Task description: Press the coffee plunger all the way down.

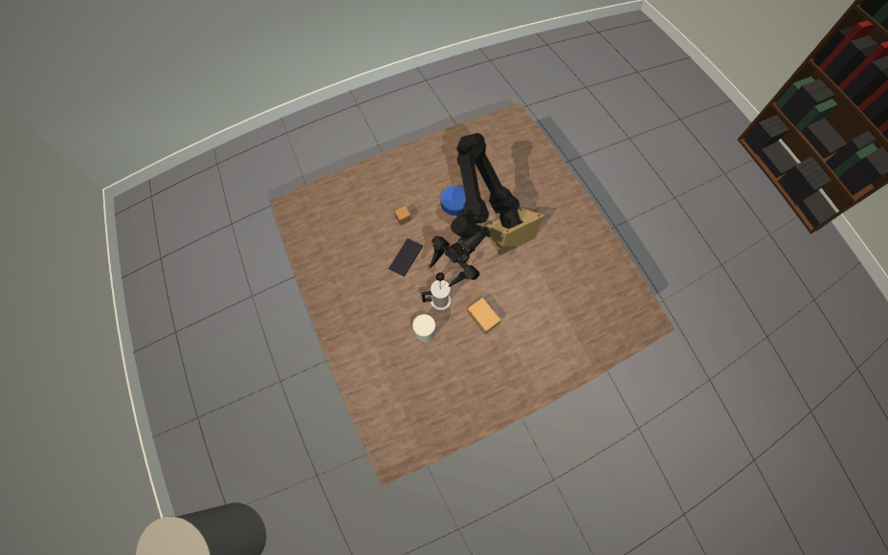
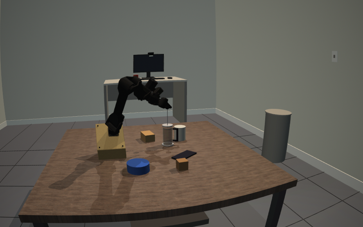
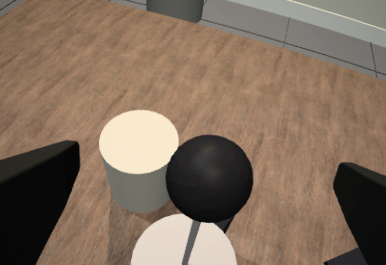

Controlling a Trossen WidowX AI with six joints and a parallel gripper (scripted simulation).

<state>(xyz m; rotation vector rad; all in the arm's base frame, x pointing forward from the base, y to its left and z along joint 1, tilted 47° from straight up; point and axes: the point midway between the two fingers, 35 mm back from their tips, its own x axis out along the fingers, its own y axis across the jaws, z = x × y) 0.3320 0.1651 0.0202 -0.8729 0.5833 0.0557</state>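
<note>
Now: gripper tip 1 cm short of the coffee press, 1 cm to the left of it and 13 cm above it. Round my gripper tip: small brown cube: 3 cm behind, 39 cm to the right, 23 cm below; black flat slab: 4 cm ahead, 23 cm to the right, 25 cm below; white mug: 10 cm ahead, 8 cm to the left, 21 cm below.
</note>
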